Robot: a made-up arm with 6 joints.
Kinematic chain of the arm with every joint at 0, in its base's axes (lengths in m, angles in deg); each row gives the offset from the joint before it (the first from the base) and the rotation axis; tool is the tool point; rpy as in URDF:
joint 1: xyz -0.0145 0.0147 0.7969 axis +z
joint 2: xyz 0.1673 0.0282 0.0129 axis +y
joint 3: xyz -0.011 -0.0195 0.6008 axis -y
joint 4: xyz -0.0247 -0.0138 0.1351 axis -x
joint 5: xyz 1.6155 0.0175 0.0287 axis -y
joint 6: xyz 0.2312 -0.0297 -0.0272 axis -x
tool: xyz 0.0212 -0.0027 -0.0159 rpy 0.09 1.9 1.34
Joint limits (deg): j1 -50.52..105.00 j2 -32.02..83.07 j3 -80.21..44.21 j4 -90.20..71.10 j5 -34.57..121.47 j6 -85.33..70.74
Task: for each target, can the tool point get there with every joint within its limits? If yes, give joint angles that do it. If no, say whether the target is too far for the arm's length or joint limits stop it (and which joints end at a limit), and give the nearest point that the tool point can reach.
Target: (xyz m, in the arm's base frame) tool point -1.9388 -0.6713 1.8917
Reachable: no: joint limits stop it (at a limit: joint 2, joint 3, joint 5) | nearest point -0.9011 -0.3014 0.3978 | short by 1.856 m
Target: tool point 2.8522 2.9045 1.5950
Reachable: no: too far | nearest point 1.7236 1.7668 1.2726 | short by 1.635 m
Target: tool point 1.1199 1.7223 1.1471
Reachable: yes | joints 57.30 6.65 -9.92 -0.77 33.05 43.91
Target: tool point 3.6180 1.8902 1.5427
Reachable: no: too far | nearest point 2.1839 1.1498 1.2410 | short by 1.642 m
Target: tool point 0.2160 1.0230 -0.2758
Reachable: yes | joints 87.46 16.43 -56.38 -77.52 46.71 -28.69
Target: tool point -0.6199 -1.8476 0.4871
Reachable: no: joint limits stop it (at a limit: joint 2, joint 3) | nearest point -0.3136 -0.9054 0.3204 | short by 1.005 m
